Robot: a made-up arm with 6 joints.
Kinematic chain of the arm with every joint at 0, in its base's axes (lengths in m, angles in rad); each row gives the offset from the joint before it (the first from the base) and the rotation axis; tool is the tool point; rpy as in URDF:
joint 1: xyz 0 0 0.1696 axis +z
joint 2: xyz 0 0 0 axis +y
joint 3: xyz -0.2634 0 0.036 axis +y
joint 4: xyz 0.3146 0 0.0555 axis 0.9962 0 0.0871
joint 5: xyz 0 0 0 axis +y
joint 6: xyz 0.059 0 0.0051 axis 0.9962 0 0.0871
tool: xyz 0 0 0 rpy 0 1.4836 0
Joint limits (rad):
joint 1: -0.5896..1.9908
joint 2: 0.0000..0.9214
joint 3: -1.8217..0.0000
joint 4: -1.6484..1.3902
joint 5: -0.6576..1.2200
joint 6: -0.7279..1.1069
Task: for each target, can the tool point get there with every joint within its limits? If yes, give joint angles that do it. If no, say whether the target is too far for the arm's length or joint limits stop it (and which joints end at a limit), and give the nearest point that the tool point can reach.
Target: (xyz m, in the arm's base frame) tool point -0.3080 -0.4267 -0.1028
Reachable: no: joint limits stop it (at a limit: joint 1, joint 2, joint 3, joint 5) | nearest point 0.0542 -0.0951 0.1514 | short by 0.553 m
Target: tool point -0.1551 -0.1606 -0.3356
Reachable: no: joint limits stop it (at a limit: joint 1, joint 2, joint 3) | nearest point 0.0618 -0.0682 0.1313 | short by 0.523 m
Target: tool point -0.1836 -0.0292 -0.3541
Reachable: no: joint limits stop it (at a limit: joint 1, joint 2, joint 3) | nearest point -0.0570 0.0819 0.1282 | short by 0.511 m
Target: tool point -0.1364 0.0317 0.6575
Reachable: yes | joints -0.1265 0.3528 -1.5292 1.0062 0.2884 -0.0103
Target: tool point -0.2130 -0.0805 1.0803
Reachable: no: too far | nearest point -0.1298 -0.0491 0.7247 | short by 0.367 m
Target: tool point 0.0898 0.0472 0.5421
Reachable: yes | joints 0.4832 0.5331 -1.0215 0.0054 0.3883 -0.4110
